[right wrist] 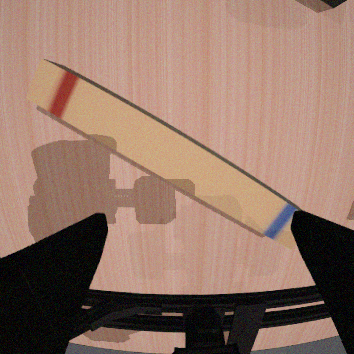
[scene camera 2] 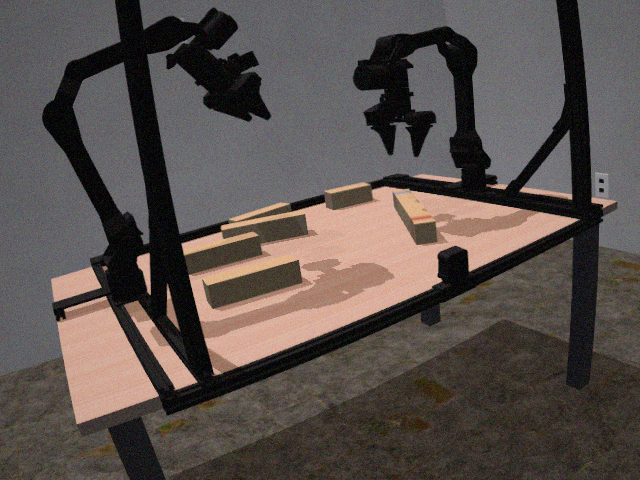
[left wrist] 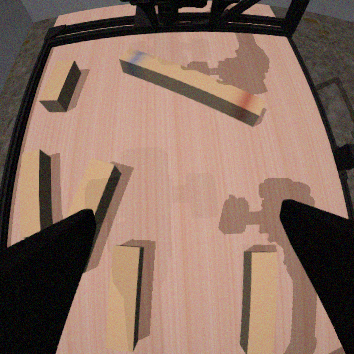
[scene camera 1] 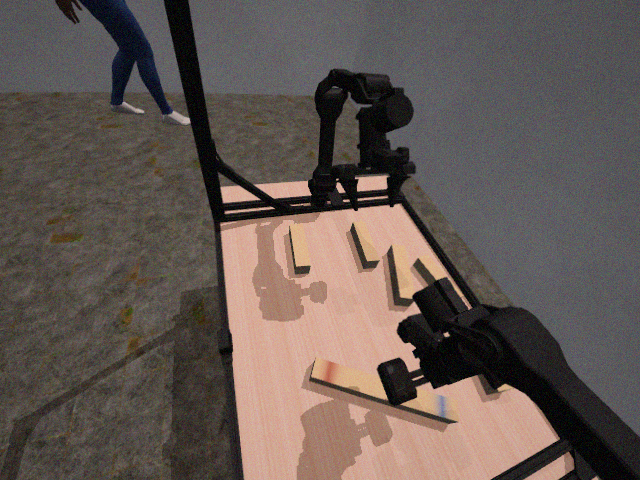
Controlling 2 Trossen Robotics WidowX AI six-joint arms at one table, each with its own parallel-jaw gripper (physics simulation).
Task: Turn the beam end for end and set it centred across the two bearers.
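Pixels of known places: left gripper, fingertip midpoint: (scene camera 2: pixel 259 119) (left wrist: pixel 188 214) (scene camera 1: pixel 374 209); right gripper, fingertip midpoint: (right wrist: pixel 201 222) (scene camera 2: pixel 403 155) (left wrist: pixel 183 29) (scene camera 1: pixel 411 377); left arm's base at its link origin: (scene camera 2: pixel 129 297) (scene camera 1: pixel 318 201); right arm's base at its link origin: (right wrist: pixel 202 318) (scene camera 2: pixel 475 189) (left wrist: pixel 167 19).
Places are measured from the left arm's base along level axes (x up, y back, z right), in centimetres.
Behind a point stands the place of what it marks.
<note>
The beam (scene camera 1: pixel 356 380) @(z 9.6, x 2.5, y -62.0 cm) (scene camera 2: pixel 412 207) @(z 6.5, x 2.5, y -63.4 cm) (left wrist: pixel 192 82) @(z 4.4, x 2.5, y -63.3 cm) (right wrist: pixel 160 145) @(z 5.3, x 2.5, y -64.0 cm) lies slanted on the table, apart from the bearers. Its red band is toward the left and its blue band toward the right in scene camera 1. One bearer (scene camera 1: pixel 299 246) @(z 13.0, x 2.5, y -21.9 cm) (scene camera 2: pixel 253 281) @(z 14.8, x 0.9, y -20.2 cm) (left wrist: pixel 262 300) @(z 12.6, x 2.5, y -21.4 cm) and the other bearer (scene camera 1: pixel 366 246) @(z -8.7, x 2.5, y -25.8 cm) (scene camera 2: pixel 224 253) @(z -7.3, x 0.6, y -23.2 cm) (left wrist: pixel 124 295) @(z -9.0, x 2.5, y -23.8 cm) lie roughly parallel, with a gap between them and nothing across them. My left gripper (scene camera 1: pixel 373 202) @(z 0.2, x 27.2, y -33.0 cm) (scene camera 2: pixel 259 115) @(z 0.2, x 27.2, y -33.0 cm) (left wrist: pixel 188 214) @(z 0.2, x 27.2, y -33.0 cm) is open and empty, high above the table. My right gripper (scene camera 2: pixel 403 152) @(z 2.4, x 13.6, y -65.7 cm) (right wrist: pixel 201 222) @(z 2.4, x 13.6, y -65.7 cm) is open and empty above the beam.
A plain block (scene camera 1: pixel 402 276) @(z -14.8, x 3.1, y -39.2 cm) (scene camera 2: pixel 266 229) @(z -14.0, x 1.2, y -36.5 cm) (left wrist: pixel 95 187) @(z -13.9, x 3.1, y -41.4 cm) lies tilted beside the bearers. Another block (scene camera 1: pixel 435 271) @(z -27.4, x 2.5, y -39.6 cm) (scene camera 2: pixel 261 211) @(z -27.4, x 2.5, y -41.7 cm) (left wrist: pixel 31 192) @(z -27.2, x 2.5, y -41.1 cm) is near the table edge. A short block (scene camera 2: pixel 348 195) @(z -24.4, x 1.2, y -66.7 cm) (left wrist: pixel 60 86) @(z -25.0, x 2.8, y -65.4 cm) lies near the beam's blue end. Black rails and posts frame the table.
</note>
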